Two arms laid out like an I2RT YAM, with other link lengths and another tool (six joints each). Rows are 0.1 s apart.
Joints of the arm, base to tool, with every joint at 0 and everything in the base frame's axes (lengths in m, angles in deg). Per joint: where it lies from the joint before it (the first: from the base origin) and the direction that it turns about. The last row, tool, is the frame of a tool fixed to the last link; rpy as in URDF.
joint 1: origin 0 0 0.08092 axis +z
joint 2: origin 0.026 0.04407 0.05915 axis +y
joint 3: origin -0.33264 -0.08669 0 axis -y
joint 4: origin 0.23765 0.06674 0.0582 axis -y
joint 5: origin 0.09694 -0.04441 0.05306 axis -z
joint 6: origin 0.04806 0 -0.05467 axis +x
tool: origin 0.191 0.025 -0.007 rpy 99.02 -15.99 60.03
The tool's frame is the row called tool.
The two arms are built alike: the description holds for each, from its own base.
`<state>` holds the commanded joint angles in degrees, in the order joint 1, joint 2, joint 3, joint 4, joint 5, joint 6, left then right.
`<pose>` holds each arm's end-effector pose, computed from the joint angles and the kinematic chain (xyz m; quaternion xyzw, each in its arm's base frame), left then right.
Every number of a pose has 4 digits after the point. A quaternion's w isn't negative.
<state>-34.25 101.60 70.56 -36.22 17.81 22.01 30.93 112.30 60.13 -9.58 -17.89 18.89</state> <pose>0.3383 -0.3137 0.0871 0.9445 0.0365 -0.1969 0.2603 0.3834 0.3205 0.0170 0.7323 0.6721 0.0865 0.0664</pose>
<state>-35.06 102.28 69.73 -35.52 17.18 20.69 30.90 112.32 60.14 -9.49 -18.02 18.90</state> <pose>0.3331 -0.3146 0.0777 0.9444 0.0448 -0.2030 0.2546 0.3837 0.3209 0.0173 0.7323 0.6722 0.0874 0.0655</pose>
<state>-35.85 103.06 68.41 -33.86 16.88 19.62 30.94 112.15 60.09 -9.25 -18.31 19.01</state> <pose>0.3284 -0.3173 0.0669 0.9439 0.0492 -0.2078 0.2519 0.3837 0.3226 0.0195 0.7319 0.6723 0.0908 0.0634</pose>
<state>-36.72 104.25 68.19 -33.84 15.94 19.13 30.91 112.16 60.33 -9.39 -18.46 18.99</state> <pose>0.3234 -0.3174 0.0560 0.9456 0.0528 -0.2140 0.2392 0.3844 0.3234 0.0207 0.7316 0.6726 0.0918 0.0625</pose>
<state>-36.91 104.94 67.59 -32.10 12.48 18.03 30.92 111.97 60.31 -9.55 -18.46 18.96</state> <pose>0.3345 -0.3096 0.0488 0.9523 0.0696 -0.1933 0.2256 0.3839 0.3232 0.0217 0.7314 0.6728 0.0920 0.0626</pose>
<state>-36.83 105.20 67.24 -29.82 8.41 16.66 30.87 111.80 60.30 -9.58 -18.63 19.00</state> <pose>0.3527 -0.3011 0.0482 0.9586 0.0899 -0.1606 0.2172 0.3838 0.3234 0.0232 0.7315 0.6726 0.0933 0.0614</pose>
